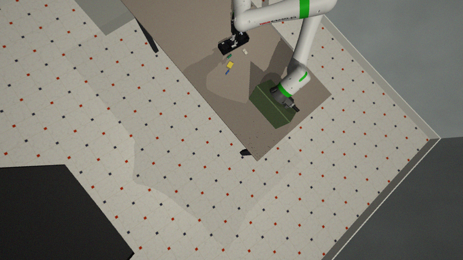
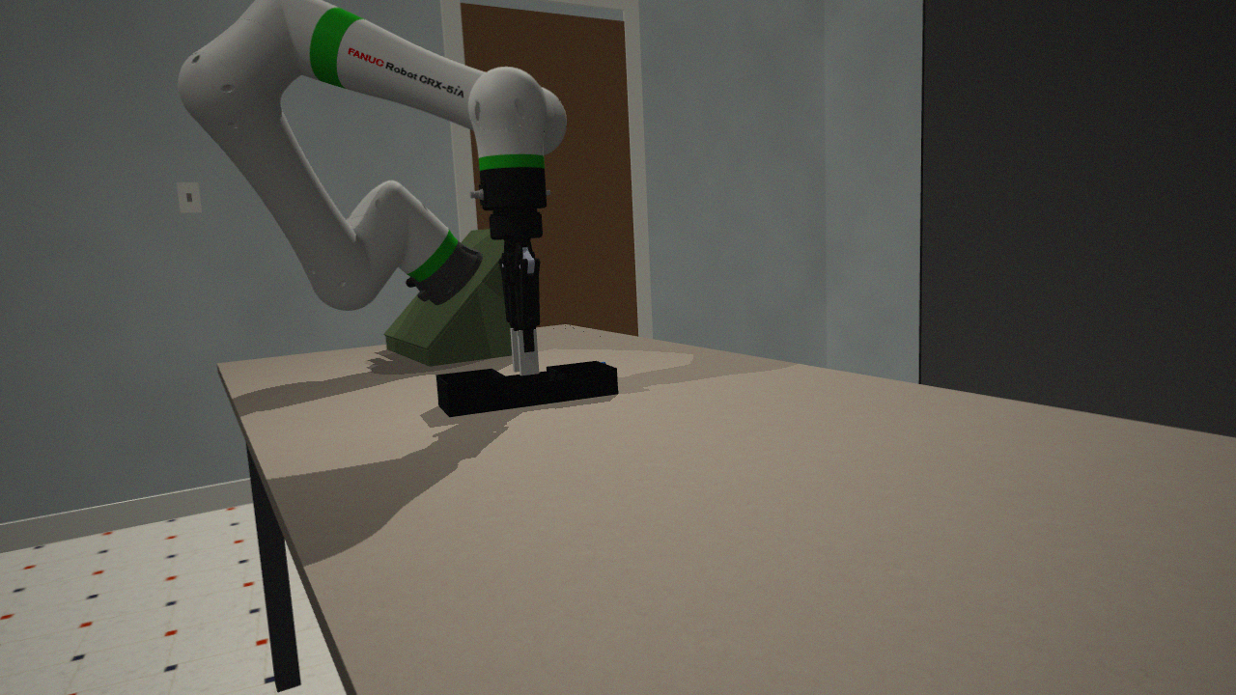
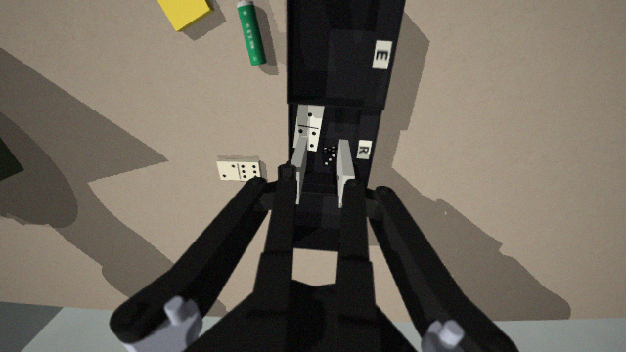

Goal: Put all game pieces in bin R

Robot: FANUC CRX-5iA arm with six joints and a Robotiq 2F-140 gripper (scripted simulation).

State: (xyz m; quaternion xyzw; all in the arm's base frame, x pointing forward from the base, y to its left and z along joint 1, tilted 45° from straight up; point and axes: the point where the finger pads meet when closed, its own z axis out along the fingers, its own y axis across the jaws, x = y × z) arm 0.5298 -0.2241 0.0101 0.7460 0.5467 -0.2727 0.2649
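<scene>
Now: the bin R 1 cm ahead of my hand and 5 cm below it. Round my hand: green battery: 4 cm behind, 11 cm to the left, 7 cm below; then black die: 2 cm to the right, 6 cm below; then yellow block: 10 cm behind, 15 cm to the left, 7 cm below.
</scene>
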